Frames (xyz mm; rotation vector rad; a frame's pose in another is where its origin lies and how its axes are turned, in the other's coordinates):
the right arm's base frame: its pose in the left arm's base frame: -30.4 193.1 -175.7 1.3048 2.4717 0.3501
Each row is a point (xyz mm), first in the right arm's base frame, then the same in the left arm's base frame.
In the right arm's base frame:
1: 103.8 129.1 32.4
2: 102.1 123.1 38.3
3: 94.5 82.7 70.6
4: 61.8 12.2 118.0
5: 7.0 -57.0 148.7
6: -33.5 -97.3 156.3
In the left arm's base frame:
1: 24.4 352.7 -176.3
2: 23.1 348.4 -183.6
3: 9.4 321.9 -226.6
4: -7.7 258.8 -290.0
5: -18.7 177.1 -333.9
6: -24.5 121.6 -348.6

